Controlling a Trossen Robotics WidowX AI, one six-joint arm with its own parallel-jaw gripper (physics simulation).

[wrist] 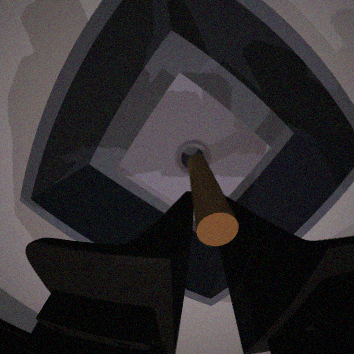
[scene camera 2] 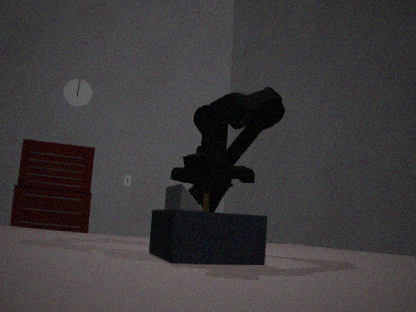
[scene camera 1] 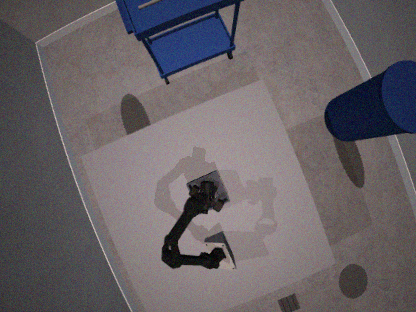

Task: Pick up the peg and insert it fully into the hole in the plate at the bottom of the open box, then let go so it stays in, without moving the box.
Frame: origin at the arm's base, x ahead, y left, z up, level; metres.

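Seen in the pictures: gripper, between the fingertips: (wrist: 201, 198); arm's base, origin of its link: (scene camera 2: 189, 201) (scene camera 1: 220, 252).
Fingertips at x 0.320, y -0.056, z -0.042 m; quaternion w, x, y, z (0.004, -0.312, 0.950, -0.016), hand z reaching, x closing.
Offsets run from my fingertips to a thing's top centre. Level surfaces: height alone.
My gripper (scene camera 1: 208, 191) (scene camera 2: 210, 204) (wrist: 201, 198) is shut on the brown peg {dx +0.007, dy -0.009, dz +0.044 m} (scene camera 2: 206, 201) (wrist: 207, 192), which has a lighter orange top end. The peg points down into the open dark box {dx +0.012, dy -0.010, dz +0.002 m} (scene camera 1: 223, 189) (scene camera 2: 215, 237) (wrist: 295, 185). The fingertips are near the height of the box's rim in scene camera 2. The pale square plate {dx +0.012, dy -0.010, dz -0.035 m} (wrist: 160, 120) lies on the box's bottom, with a ringed round hole (wrist: 185, 158). In the wrist view the peg's far end overlaps the right part of the hole; whether it has entered cannot be told. The box hides the peg's lower part in scene camera 2.
A grey wedge-shaped block (scene camera 2: 174, 198) shows behind the box. The arm's base stands on a white plate (scene camera 1: 228, 261). A blue cart (scene camera 1: 190, 47) and a blue cylinder (scene camera 1: 362, 107) stand beyond the pale surface {dz -0.096 m} (scene camera 1: 120, 175). A red cabinet (scene camera 2: 52, 192) is at the back left.
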